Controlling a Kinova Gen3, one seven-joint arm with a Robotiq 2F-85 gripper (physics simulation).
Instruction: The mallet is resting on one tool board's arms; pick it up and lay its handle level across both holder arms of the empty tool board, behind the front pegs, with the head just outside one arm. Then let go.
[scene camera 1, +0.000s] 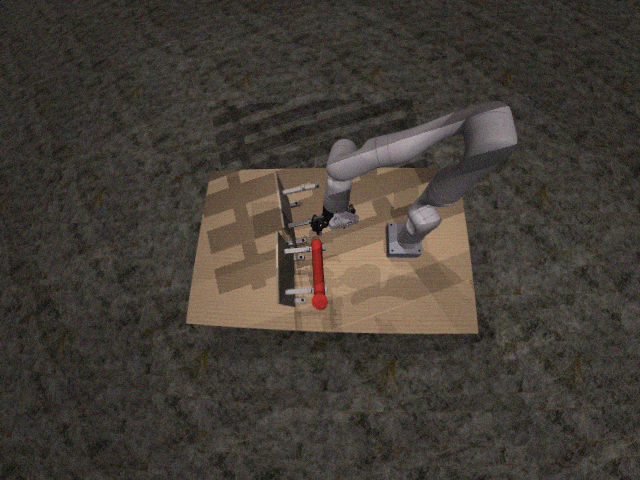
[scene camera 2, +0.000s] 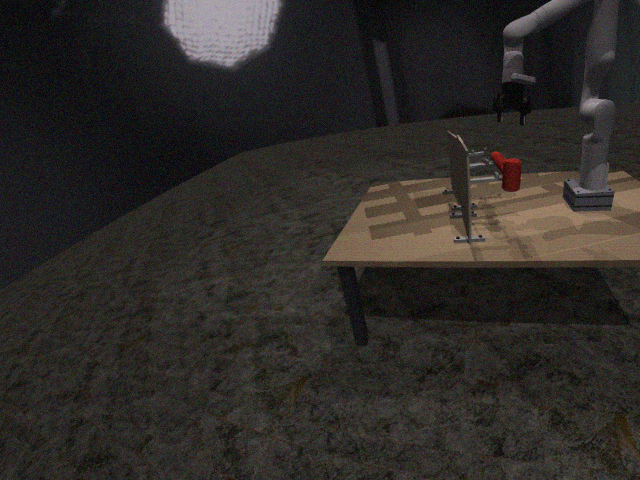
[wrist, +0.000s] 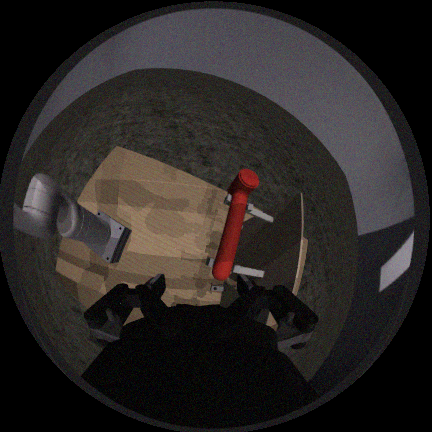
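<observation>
The red mallet lies across both arms of the nearer tool board. Its head is just outside the front arm; its handle end lies over the other arm. The empty tool board stands behind, slightly angled, with its two pale arms reaching toward the robot's side. My gripper is open and empty, pointing down, above the mallet's height and off its handle end. One finger is partly hidden by the wrist in scene camera 1.
The arm's base is bolted to the wooden table, right of the boards in scene camera 1. Small metal feet hold the boards. The two boards stand close together, with neighbouring arms near each other.
</observation>
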